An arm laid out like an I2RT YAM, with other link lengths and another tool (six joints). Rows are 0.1 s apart.
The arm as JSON. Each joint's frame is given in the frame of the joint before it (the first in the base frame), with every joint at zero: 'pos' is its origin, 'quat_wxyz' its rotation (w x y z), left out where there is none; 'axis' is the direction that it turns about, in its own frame. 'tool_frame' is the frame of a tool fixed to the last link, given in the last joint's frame.
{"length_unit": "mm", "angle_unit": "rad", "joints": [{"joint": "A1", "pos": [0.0, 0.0, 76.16], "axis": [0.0, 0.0, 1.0]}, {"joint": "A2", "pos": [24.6, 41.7, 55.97], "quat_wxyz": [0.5, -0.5, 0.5, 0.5], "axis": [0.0, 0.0, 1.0]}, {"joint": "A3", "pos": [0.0, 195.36, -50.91], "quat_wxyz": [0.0, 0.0, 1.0, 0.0], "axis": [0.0, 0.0, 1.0]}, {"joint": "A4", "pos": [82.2, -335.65, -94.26], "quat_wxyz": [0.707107, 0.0, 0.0, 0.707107], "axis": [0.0, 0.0, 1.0]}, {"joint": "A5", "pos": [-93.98, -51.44, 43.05], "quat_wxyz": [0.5, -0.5, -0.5, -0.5], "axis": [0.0, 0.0, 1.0]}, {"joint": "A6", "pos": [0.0, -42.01, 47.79], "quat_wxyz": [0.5, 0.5, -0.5, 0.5], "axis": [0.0, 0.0, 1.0]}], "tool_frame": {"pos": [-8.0, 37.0, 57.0], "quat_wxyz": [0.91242, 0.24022, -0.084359, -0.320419]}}
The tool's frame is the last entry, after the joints.
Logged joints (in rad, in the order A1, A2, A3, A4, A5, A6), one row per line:
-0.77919 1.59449 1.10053 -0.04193 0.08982 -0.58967
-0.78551 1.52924 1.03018 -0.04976 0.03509 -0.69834
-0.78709 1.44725 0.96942 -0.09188 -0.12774 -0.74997
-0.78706 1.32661 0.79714 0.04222 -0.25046 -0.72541
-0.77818 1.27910 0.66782 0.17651 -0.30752 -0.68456
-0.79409 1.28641 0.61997 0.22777 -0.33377 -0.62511
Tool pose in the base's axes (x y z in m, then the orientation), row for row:
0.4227 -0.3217 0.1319 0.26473 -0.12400 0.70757 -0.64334
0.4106 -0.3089 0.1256 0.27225 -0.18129 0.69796 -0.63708
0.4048 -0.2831 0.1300 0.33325 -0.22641 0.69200 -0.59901
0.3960 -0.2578 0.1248 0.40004 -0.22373 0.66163 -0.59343
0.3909 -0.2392 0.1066 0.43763 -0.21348 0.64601 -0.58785
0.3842 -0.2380 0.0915 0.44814 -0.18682 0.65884 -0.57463
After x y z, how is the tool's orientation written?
As a quaternion, w x y z.
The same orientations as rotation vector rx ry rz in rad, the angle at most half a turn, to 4 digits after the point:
-0.3351 1.9120 -1.7384
-0.4880 1.8788 -1.7149
-0.5912 1.8071 -1.5642
-0.5660 1.6737 -1.5012
-0.5308 1.6063 -1.4616
-0.4623 1.6304 -1.4220

